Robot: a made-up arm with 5 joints. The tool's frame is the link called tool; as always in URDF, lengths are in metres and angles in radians. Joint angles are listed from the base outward.
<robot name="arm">
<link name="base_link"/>
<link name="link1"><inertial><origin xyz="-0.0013 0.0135 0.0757"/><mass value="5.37"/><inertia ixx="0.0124" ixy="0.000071" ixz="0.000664" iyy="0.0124" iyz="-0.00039" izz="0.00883"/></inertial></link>
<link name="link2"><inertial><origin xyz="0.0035 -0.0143 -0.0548"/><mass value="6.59"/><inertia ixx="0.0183" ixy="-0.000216" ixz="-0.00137" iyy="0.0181" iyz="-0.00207" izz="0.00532"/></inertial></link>
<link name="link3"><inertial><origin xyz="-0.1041 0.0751 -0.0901"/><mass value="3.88"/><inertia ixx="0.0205" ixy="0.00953" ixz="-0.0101" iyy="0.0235" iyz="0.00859" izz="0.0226"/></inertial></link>
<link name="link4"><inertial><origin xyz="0.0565 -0.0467 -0.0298"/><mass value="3"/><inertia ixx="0.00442" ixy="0.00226" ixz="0.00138" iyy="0.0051" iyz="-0.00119" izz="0.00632"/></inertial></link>
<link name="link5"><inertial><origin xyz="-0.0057 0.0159 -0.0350"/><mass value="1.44"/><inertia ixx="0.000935" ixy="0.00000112" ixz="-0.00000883" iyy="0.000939" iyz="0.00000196" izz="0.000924"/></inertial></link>
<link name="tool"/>
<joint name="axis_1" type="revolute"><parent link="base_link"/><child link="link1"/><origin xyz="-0.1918 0.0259 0.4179" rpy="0 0 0"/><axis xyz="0 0 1"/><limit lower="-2.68" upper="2.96"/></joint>
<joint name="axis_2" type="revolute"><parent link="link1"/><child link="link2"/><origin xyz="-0.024 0.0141 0.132" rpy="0 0 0"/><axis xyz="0 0 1"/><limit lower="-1.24" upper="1.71"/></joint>
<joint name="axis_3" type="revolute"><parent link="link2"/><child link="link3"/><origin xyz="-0.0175 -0.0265 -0.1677" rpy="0 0 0"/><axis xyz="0.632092 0.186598 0.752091"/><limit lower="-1.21" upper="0.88"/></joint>
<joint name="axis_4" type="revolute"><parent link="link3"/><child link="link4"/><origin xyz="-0.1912 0.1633 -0.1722" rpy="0 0 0"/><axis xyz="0 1 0"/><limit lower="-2.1" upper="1.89"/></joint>
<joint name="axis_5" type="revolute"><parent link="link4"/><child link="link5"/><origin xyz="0.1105 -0.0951 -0.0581" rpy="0 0 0"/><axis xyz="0 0 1"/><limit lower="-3.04" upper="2.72"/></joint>
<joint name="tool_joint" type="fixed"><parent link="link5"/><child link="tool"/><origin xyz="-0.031 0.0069 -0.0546" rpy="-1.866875 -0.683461 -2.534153"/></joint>
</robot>
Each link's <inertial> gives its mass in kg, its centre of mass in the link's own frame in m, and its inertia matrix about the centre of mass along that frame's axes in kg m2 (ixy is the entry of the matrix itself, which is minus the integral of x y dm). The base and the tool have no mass. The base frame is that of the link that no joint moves.
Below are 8 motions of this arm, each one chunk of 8 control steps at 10 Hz.
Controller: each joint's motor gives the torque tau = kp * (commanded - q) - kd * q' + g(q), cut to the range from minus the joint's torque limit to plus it. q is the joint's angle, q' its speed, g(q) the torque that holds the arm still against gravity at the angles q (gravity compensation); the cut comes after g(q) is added. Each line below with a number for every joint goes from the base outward.
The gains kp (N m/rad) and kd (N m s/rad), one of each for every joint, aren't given. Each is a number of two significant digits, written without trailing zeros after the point. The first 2 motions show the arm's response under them.
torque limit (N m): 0.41 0.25 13 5.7 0.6
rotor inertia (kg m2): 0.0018 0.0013 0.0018 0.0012 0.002
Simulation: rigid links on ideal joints. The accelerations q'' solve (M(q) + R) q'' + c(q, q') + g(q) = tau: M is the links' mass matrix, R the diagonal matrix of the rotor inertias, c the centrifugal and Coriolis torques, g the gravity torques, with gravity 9.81 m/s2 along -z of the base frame. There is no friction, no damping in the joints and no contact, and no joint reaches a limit. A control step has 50 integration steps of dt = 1/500 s. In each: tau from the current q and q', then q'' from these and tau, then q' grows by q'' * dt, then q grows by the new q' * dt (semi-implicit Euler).
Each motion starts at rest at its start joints. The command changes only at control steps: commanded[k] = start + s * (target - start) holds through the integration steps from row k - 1 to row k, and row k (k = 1, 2, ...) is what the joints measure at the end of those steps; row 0 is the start. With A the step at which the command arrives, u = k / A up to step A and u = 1 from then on. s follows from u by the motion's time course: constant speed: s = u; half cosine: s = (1 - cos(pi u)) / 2; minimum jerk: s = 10 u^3 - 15 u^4 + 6 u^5; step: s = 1 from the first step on.
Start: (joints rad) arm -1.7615 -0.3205 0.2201 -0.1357 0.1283
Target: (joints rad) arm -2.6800 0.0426 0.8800 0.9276 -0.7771
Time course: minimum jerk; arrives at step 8
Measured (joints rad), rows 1 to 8:
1: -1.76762 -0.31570 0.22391 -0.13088 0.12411
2: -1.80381 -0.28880 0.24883 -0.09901 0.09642
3: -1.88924 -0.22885 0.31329 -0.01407 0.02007
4: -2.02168 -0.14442 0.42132 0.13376 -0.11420
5: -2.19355 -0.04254 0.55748 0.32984 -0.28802
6: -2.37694 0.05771 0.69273 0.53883 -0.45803
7: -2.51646 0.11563 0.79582 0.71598 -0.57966
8: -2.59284 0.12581 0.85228 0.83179 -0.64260
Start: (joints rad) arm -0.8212 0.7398 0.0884 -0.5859 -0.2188
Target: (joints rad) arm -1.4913 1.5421 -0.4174 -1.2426 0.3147
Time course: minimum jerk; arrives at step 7
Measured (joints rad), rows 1 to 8:
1: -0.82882 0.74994 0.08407 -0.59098 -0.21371
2: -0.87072 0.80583 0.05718 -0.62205 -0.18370
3: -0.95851 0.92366 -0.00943 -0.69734 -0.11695
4: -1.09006 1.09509 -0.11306 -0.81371 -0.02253
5: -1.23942 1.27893 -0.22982 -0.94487 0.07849
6: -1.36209 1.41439 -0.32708 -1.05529 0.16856
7: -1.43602 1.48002 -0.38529 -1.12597 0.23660
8: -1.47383 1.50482 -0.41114 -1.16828 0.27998
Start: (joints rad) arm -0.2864 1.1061 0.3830 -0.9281 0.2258
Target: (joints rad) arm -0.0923 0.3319 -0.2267 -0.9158 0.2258
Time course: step
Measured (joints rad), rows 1 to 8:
1: -0.11858 1.02843 0.13879 -0.99446 0.16712
2: -0.00343 0.96721 -0.06117 -0.95258 0.15919
3: -0.00560 0.97015 -0.16447 -0.90213 0.21061
4: -0.04562 0.97381 -0.21139 -0.88010 0.25920
5: -0.06230 0.92462 -0.22649 -0.87878 0.28112
6: -0.06823 0.84330 -0.22629 -0.88844 0.28170
7: -0.06998 0.74124 -0.22160 -0.90071 0.27091
8: -0.07031 0.62324 -0.21701 -0.91095 0.25773

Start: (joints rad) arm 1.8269 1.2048 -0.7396 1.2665 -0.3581
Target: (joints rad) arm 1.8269 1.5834 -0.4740 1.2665 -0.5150
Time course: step
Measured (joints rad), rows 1 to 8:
1: 1.77980 1.27414 -0.64973 1.22547 -0.42999
2: 1.76869 1.32139 -0.55470 1.23478 -0.49522
3: 1.79390 1.33408 -0.49689 1.26585 -0.50370
4: 1.80578 1.36475 -0.46839 1.29092 -0.48317
5: 1.81019 1.41040 -0.45953 1.30073 -0.46325
6: 1.81117 1.46902 -0.46044 1.29915 -0.45816
7: 1.81882 1.52871 -0.46472 1.29162 -0.46740
8: 1.83239 1.57734 -0.46844 1.28234 -0.48716

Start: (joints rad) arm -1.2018 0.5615 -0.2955 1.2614 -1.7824
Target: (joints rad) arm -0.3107 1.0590 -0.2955 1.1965 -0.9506
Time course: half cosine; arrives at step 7
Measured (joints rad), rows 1 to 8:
1: -1.18968 0.55325 -0.29621 1.26024 -1.76908
2: -1.14592 0.52021 -0.29758 1.25484 -1.72461
3: -1.04319 0.43224 -0.29904 1.24460 -1.63770
4: -0.88479 0.29172 -0.29916 1.23271 -1.50847
5: -0.69968 0.12941 -0.29722 1.22309 -1.35151
6: -0.53361 -0.00373 -0.29436 1.21716 -1.19170
7: -0.42412 -0.06505 -0.29235 1.21390 -1.05885
8: -0.37275 -0.05246 -0.29143 1.21212 -0.97244

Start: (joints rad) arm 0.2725 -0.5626 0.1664 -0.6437 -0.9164
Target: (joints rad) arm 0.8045 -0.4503 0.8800 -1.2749 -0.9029
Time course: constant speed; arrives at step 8
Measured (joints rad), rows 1 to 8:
1: 0.29564 -0.59517 0.19559 -0.65267 -0.92022
2: 0.33900 -0.65547 0.25864 -0.68886 -0.91747
3: 0.39469 -0.73135 0.34092 -0.75047 -0.90755
4: 0.45600 -0.81217 0.43044 -0.82693 -0.89729
5: 0.52015 -0.89298 0.52121 -0.90902 -0.89110
6: 0.58571 -0.97145 0.61133 -0.99167 -0.88889
7: 0.65191 -1.04663 0.70065 -1.07313 -0.88842
8: 0.71834 -1.11825 0.78945 -1.15340 -0.88767

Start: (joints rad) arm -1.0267 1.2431 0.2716 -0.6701 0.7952
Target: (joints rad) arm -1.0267 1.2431 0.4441 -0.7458 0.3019
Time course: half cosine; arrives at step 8
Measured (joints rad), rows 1 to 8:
1: -1.02711 1.24269 0.27393 -0.67014 0.79261
2: -1.02840 1.24118 0.28287 -0.67140 0.77903
3: -1.03036 1.23859 0.30061 -0.67591 0.74448
4: -1.03235 1.23571 0.32624 -0.68458 0.68462
5: -1.03360 1.23365 0.35658 -0.69687 0.60337
6: -1.03350 1.23340 0.38724 -0.71121 0.51150
7: -1.03172 1.23554 0.41360 -0.72554 0.42339
8: -1.02830 1.24009 0.43172 -0.73768 0.35349

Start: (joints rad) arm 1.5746 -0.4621 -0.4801 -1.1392 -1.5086
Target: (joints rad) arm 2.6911 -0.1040 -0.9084 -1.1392 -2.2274
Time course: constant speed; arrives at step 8
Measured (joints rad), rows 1 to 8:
1: 1.59384 -0.46854 -0.49967 -1.14873 -1.52068
2: 1.65700 -0.49890 -0.53788 -1.15659 -1.56112
3: 1.76707 -0.55604 -0.58563 -1.15879 -1.62708
4: 1.92232 -0.63432 -0.63710 -1.15813 -1.70965
5: 2.08355 -0.68227 -0.69062 -1.15580 -1.80408
6: 2.23200 -0.67103 -0.74292 -1.15384 -1.90358
7: 2.37362 -0.59903 -0.79172 -1.15546 -2.00357
8: 2.51224 -0.46214 -0.83648 -1.16174 -2.10303

